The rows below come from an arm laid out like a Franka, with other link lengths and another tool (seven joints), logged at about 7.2 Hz.
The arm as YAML. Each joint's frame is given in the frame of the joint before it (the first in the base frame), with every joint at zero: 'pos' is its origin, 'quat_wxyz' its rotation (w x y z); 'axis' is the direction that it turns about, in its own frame. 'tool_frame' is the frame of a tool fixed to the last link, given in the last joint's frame.
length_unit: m
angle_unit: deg
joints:
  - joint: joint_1
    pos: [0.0, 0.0, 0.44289]
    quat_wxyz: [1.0, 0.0, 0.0, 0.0]
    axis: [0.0, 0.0, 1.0]
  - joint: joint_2
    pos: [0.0, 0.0, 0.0]
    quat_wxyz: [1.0, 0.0, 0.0, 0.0]
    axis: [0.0, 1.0, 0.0]
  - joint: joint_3
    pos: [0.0, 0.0, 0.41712]
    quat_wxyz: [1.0, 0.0, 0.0, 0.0]
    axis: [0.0, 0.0, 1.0]
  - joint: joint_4
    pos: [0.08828, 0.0, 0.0]
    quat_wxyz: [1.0, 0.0, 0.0, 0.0]
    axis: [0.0, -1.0, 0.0]
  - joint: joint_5
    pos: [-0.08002, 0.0, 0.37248]
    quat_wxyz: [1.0, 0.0, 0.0, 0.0]
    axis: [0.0, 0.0, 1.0]
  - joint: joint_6
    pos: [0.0, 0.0, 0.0]
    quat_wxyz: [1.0, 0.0, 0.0, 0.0]
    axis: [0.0, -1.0, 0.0]
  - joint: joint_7
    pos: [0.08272, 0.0, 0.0]
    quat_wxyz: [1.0, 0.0, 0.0, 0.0]
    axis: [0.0, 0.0, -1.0]
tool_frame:
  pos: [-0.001, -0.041, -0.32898]
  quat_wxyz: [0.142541, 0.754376, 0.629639, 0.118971]
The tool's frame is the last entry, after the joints.
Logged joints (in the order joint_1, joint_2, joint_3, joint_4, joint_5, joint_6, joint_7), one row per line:
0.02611, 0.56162, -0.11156, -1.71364, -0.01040, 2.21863, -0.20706
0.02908, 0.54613, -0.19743, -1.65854, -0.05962, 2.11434, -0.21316
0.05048, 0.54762, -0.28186, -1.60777, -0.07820, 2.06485, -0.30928
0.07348, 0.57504, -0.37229, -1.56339, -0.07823, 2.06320, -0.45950
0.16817, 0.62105, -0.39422, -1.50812, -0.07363, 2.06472, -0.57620
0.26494, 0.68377, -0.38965, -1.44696, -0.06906, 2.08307, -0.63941
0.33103, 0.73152, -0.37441, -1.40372, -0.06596, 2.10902, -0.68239
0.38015, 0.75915, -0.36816, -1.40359, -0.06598, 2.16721, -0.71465
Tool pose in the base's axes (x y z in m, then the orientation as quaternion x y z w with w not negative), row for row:
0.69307, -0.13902, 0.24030, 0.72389, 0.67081, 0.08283, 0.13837
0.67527, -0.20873, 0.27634, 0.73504, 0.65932, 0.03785, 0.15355
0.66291, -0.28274, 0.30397, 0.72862, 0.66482, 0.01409, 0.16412
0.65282, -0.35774, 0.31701, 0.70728, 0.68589, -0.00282, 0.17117
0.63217, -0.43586, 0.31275, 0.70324, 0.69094, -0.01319, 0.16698
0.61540, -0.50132, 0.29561, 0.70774, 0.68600, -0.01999, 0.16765
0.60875, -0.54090, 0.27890, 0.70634, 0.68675, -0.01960, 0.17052
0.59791, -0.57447, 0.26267, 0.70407, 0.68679, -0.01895, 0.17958
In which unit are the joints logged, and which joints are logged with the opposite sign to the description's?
The joints are logged in radians. Opposite sign: joint_1.
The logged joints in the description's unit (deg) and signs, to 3 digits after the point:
-1.496, 32.178, -6.392, -98.184, -0.596, 127.118, -11.864
-1.666, 31.291, -11.312, -95.027, -3.416, 121.143, -12.213
-2.892, 31.376, -16.149, -92.118, -4.481, 118.307, -17.720
-4.210, 32.947, -21.331, -89.576, -4.482, 118.213, -26.327
-9.635, 35.584, -22.587, -86.409, -4.219, 118.300, -33.014
-15.180, 39.177, -22.325, -82.905, -3.957, 119.351, -36.635
-18.967, 41.913, -21.452, -80.427, -3.779, 120.838, -39.098
-21.781, 43.496, -21.094, -80.420, -3.780, 124.172, -40.946

